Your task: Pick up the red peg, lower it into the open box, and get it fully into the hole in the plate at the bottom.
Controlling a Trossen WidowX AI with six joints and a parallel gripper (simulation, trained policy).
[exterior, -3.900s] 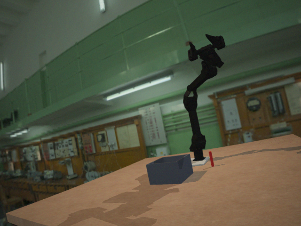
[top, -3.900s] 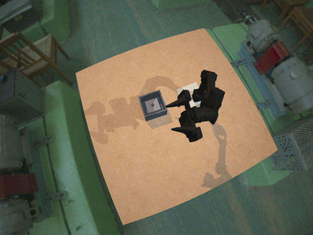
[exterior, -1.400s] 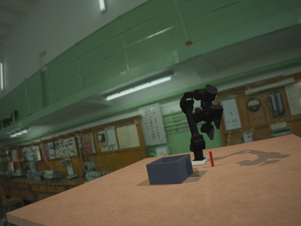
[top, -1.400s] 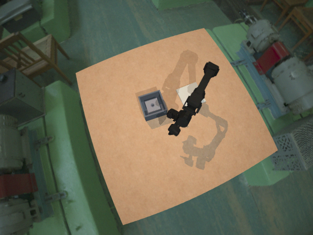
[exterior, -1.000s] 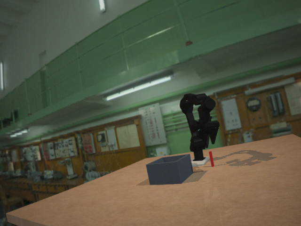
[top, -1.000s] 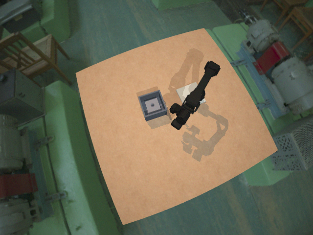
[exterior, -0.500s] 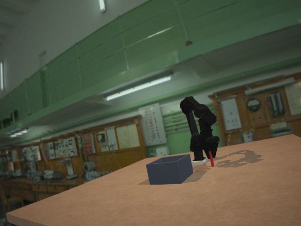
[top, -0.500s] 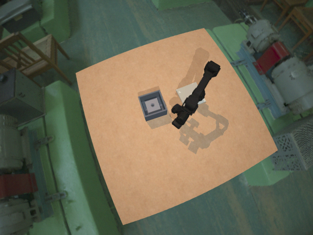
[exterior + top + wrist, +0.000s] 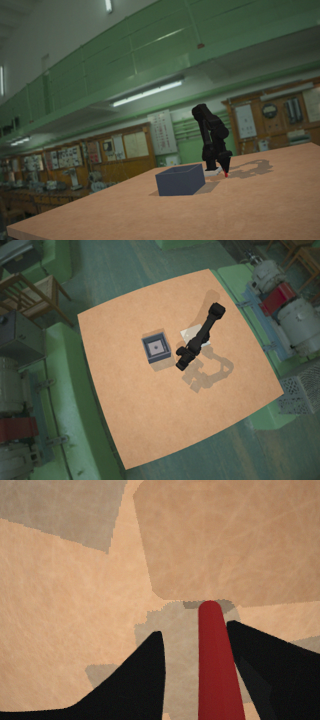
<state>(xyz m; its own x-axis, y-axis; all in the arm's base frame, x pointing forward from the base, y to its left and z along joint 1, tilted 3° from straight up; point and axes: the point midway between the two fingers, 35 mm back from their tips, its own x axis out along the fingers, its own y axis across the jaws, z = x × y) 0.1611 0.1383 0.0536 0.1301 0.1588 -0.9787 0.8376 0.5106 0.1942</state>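
My gripper tip is 170 mm short of the grey plate, 150 mm to the left of it and 20 mm below it. Round my gripper tip: red peg: 10 mm behind, 10 mm to the right, 20 mm above; dark blue box: 170 mm ahead, 150 mm to the right.
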